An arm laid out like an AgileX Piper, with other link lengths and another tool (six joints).
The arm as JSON. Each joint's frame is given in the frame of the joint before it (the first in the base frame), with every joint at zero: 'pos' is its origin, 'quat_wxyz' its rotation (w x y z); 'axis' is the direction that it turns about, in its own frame. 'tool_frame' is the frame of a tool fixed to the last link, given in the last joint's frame.
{
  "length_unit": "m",
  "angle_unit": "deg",
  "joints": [
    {
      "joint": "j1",
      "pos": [
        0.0,
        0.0,
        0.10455
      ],
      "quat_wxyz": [
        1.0,
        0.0,
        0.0,
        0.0
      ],
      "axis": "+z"
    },
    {
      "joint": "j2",
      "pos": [
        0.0,
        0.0,
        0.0
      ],
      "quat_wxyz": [
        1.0,
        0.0,
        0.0,
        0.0
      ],
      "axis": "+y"
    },
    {
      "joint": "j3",
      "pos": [
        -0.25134,
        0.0,
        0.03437
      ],
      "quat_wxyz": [
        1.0,
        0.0,
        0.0,
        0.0
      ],
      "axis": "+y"
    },
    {
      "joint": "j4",
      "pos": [
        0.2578,
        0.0,
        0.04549
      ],
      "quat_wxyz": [
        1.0,
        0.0,
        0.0,
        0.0
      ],
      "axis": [
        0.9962,
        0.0,
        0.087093
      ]
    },
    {
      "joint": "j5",
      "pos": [
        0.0,
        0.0,
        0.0
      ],
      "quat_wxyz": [
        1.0,
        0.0,
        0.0,
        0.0
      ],
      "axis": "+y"
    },
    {
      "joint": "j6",
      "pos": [
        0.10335,
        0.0,
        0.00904
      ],
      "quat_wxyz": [
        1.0,
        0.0,
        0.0,
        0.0
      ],
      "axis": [
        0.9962,
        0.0,
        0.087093
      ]
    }
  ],
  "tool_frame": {
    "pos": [
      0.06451,
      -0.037,
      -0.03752
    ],
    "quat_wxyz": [
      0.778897,
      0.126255,
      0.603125,
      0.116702
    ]
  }
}
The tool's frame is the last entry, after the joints.
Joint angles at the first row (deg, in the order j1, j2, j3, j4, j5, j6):
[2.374, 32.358, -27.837, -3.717, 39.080, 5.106]
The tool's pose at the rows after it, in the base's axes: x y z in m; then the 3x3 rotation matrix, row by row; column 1 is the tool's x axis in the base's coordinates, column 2 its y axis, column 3 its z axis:
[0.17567 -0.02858 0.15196], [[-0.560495 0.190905 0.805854], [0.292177 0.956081 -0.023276], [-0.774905 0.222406 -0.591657]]
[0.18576 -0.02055 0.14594], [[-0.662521 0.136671 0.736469], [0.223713 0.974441 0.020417], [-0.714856 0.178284 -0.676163]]
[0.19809 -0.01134 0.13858], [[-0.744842 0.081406 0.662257], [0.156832 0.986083 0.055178], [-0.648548 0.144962 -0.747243]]
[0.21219 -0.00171 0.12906], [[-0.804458 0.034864 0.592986], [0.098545 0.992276 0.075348], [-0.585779 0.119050 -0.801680]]
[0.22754 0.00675 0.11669], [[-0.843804 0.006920 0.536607], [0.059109 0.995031 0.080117], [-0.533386 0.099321 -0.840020]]
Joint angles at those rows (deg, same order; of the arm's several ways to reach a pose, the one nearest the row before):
[4.078, 39.255, -31.119, -2.109, 42.250, 1.647]
[6.138, 46.393, -34.277, -0.754, 44.594, -1.871]
[8.250, 53.866, -37.584, 0.269, 46.285, -4.609]
[10.346, 61.360, -40.776, 0.621, 46.961, -6.134]
[11.928, 68.687, -43.671, 0.495, 46.409, -6.584]

